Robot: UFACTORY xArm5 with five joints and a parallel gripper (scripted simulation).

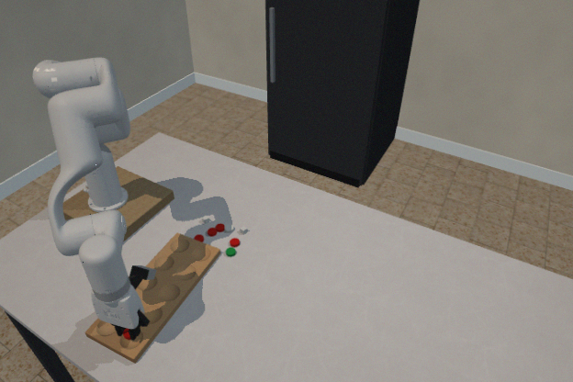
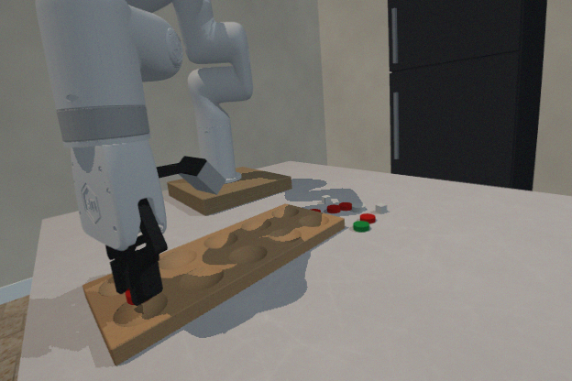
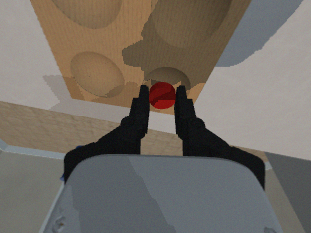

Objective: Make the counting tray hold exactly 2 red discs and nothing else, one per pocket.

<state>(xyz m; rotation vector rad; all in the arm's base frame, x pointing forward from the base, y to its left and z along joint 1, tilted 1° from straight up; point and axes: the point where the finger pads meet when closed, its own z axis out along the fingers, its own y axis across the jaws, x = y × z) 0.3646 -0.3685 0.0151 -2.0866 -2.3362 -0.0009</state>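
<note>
Now: the green disc 34 cm to the left of my hand, 9 cm ahead of it and 5 cm below it. Round my hand: wooden counting tray (15 cm to the left, 5 cm below, 2 cm behind); then white disc (43 cm to the left, 5 cm below, 4 cm ahead).
</note>
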